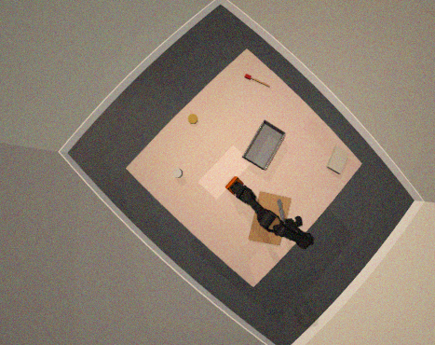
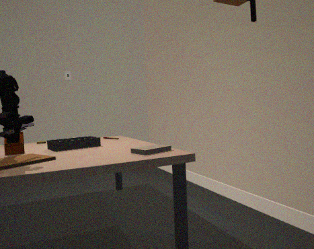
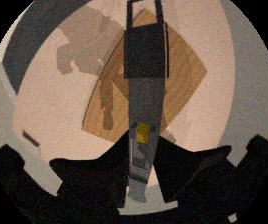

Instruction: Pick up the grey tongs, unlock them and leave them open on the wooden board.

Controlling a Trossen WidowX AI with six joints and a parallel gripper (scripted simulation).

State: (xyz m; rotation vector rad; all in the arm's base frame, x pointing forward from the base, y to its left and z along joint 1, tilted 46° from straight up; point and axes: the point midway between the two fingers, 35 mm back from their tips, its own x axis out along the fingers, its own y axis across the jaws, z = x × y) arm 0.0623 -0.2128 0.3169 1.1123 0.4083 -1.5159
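Right now my gripper tip is 110 mm above the wooden board, 40 mm past it and 10 mm to the right of it. The rest, counted from my gripper tip: roasting tin 430 mm to the left, 290 mm ahead, 90 mm below; then flat grey slab 660 mm ahead, 110 mm below, 50 mm to the right; then yellow lock piece 30 mm to the right, 30 mm above, 10 mm behind.
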